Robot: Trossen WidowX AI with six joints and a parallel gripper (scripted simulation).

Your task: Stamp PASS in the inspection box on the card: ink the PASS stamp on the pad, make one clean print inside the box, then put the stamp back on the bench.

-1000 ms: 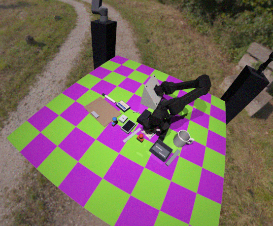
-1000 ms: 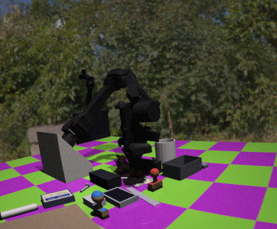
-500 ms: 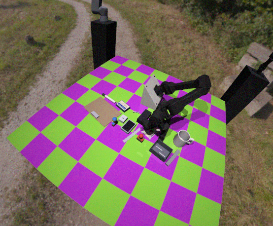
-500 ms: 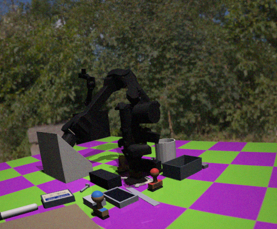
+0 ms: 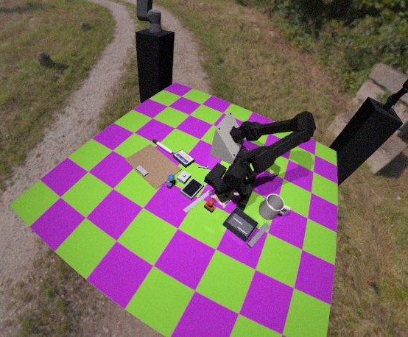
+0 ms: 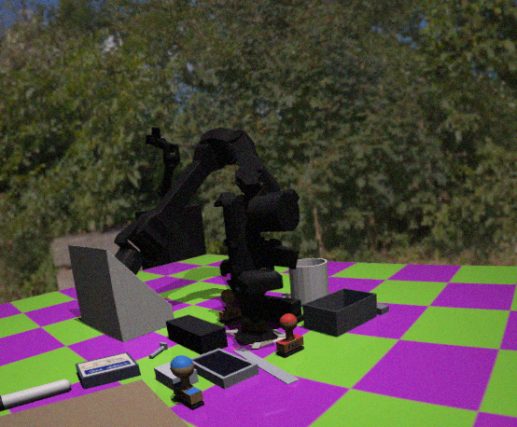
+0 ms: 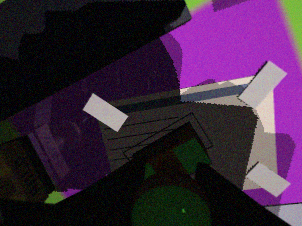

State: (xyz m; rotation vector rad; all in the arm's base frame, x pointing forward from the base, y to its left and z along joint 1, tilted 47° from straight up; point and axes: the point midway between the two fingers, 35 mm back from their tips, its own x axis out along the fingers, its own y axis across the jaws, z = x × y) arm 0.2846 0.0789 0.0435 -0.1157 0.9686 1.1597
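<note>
Right now my gripper tip is right at the green-knobbed stamp. The rest, counted from my gripper tip: yellow-knobbed stamp: 8 cm behind, 3 cm to the left; card: 3 cm below, 1 cm ahead; black bar: 8 cm to the left, 2 cm behind, 1 cm below.
</note>
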